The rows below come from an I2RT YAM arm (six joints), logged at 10 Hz.
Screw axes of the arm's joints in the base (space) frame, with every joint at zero. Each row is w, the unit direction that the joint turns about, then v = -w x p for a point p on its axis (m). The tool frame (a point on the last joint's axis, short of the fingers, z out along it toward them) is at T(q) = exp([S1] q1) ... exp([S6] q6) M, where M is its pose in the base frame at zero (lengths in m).
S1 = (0, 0, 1, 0, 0, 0)
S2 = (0, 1, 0, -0.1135, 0, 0.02)
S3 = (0, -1, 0, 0.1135, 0, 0.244)
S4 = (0, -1, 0, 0.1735, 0, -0.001)
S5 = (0, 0, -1, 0, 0.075, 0)
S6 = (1, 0, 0, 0, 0.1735, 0)
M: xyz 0.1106 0 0.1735 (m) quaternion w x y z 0.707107 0 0.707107 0
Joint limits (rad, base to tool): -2.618..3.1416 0..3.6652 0..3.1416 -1.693..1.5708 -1.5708..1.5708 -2.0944..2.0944
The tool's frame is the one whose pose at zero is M.
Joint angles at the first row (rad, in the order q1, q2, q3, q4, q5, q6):
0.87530, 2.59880, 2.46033, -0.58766, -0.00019, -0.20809
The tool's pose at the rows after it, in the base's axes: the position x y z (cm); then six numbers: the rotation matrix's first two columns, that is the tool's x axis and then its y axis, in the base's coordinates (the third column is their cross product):
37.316, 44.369, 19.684, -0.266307, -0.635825, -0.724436, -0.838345, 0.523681, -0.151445
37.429, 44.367, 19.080, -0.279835, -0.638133, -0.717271, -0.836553, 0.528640, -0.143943
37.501, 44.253, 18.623, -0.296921, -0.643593, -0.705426, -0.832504, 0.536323, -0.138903
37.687, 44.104, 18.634, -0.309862, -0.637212, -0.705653, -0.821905, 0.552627, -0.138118
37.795, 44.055, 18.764, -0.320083, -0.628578, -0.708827, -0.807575, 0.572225, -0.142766
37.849, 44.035, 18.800, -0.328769, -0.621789, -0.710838, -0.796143, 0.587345, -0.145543
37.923, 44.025, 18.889, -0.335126, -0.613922, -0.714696, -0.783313, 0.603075, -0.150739
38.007, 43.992, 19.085, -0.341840, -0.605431, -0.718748, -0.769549, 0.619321, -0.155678
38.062, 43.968, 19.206, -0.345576, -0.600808, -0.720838, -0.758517, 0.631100, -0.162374
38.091, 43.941, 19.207, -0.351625, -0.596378, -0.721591, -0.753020, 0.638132, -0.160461
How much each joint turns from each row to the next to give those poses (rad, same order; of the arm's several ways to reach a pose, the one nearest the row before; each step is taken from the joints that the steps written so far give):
-0.00383, 0.01030, -0.00003, -0.00113, -0.00077, 0.00113
-0.00151, 0.01072, 0.00047, -0.00233, 0.00001, 0.00802
-0.00191, 0.00649, 0.00002, -0.01184, 0.00495, 0.00839
-0.00343, 0.00072, 0.00180, -0.00109, 0.01107, 0.01183
-0.00077, 0.00003, 0.00350, 0.00187, 0.01945, 0.01297
0.00000, -0.00007, 0.00028, 0.00271, 0.01526, 0.01106
-0.00001, 0.00002, 0.00155, 0.00458, 0.01755, 0.00992
-0.00037, -0.00003, 0.00566, 0.00041, 0.01793, 0.01030
-0.00001, 0.00007, 0.00359, 0.00030, 0.01602, 0.00572
-0.00038, -0.00002, -0.00005, 0.00002, 0.00496, 0.00725

